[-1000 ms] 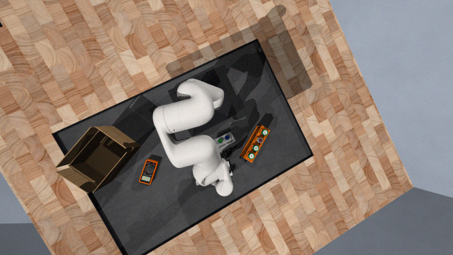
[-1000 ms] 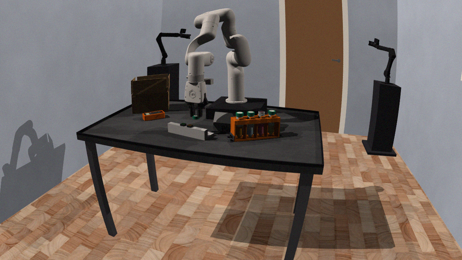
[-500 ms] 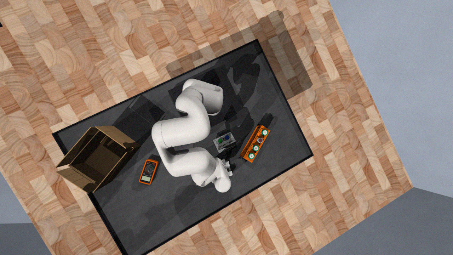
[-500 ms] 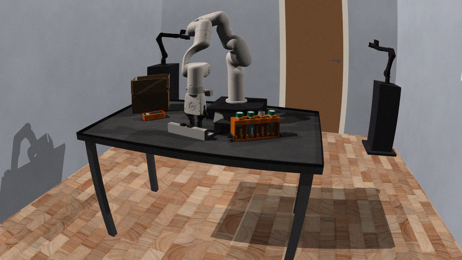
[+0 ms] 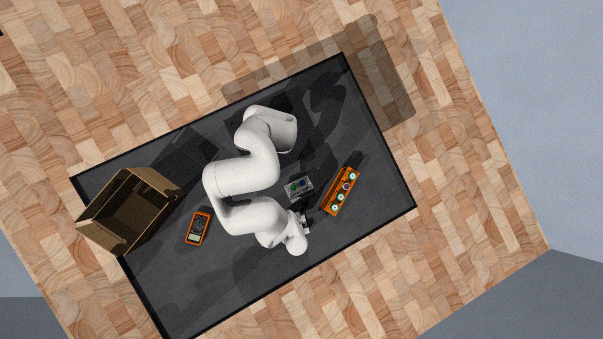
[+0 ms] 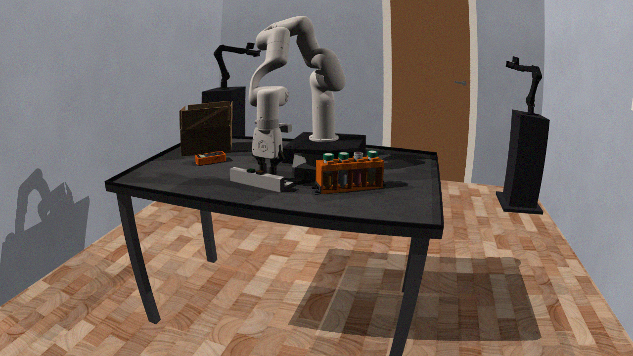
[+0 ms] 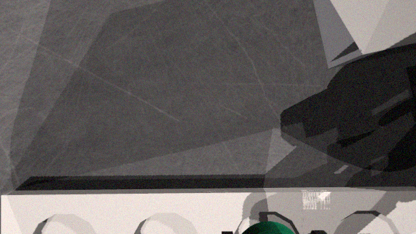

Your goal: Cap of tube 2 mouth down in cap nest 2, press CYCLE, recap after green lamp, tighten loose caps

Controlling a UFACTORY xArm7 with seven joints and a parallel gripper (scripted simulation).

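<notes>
The blue key lies 15 cm behind my hand, 14 cm to the left of it and 2 cm above it. Also, from my hand: key housing: 13 cm behind, 12 cm to the left, 1 cm above; then raised table edge: 23 cm ahead, 4 cm to the right, 4 cm below; then green key: 15 cm behind, 10 cm to the left, 2 cm above.
</notes>
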